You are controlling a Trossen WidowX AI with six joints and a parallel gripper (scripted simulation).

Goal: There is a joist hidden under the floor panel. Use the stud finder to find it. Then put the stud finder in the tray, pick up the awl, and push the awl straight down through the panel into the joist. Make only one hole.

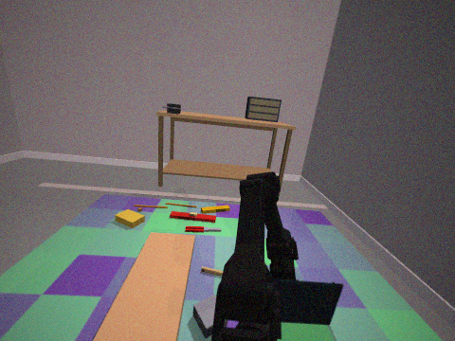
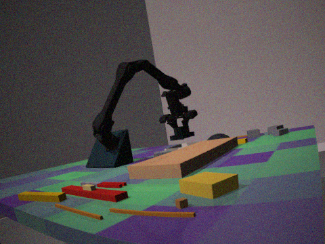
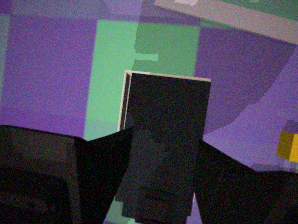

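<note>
My gripper tip is now 430 mm to the left of the awl, 80 mm above it and 20 mm past it. Round my gripper tip: stud finder 20 mm to the right, 20 mm above; yellow block 760 mm to the right, 390 mm ahead, 70 mm below.
</note>
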